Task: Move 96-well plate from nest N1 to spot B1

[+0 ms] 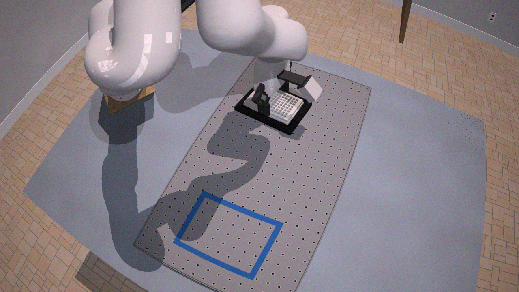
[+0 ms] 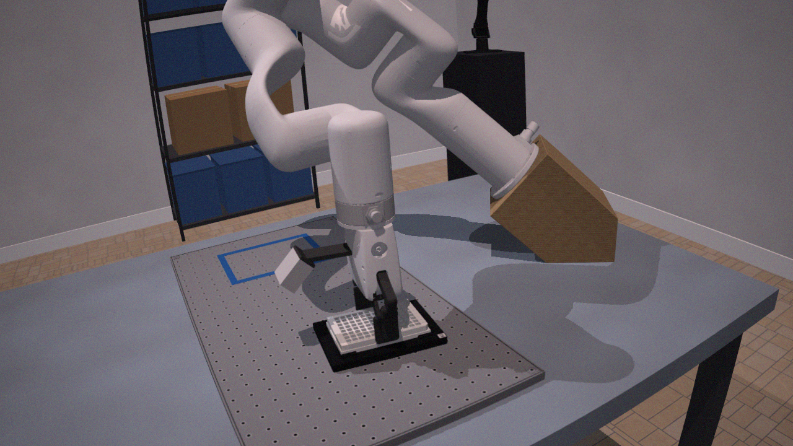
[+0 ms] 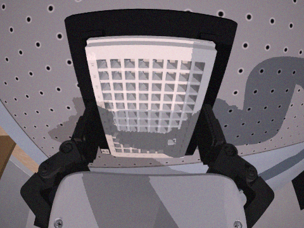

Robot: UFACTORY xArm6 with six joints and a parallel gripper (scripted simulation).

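Right now my hand is 1 cm above the white 96-well plate. Round my hand: black plate nest: 2 cm below.
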